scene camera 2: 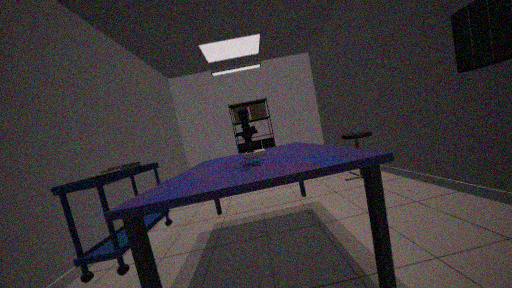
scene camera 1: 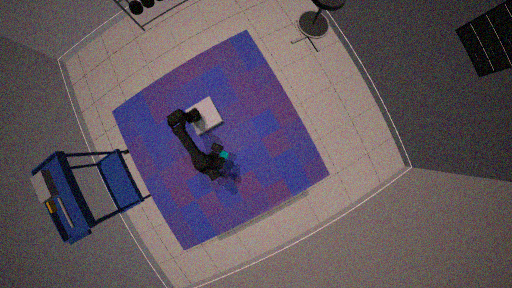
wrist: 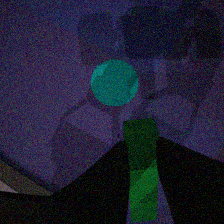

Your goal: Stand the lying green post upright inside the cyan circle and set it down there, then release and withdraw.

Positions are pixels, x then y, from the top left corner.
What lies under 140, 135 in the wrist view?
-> A green post.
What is my gripper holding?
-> A green post.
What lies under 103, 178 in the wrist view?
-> My gripper.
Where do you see a cyan circle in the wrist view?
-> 114, 82
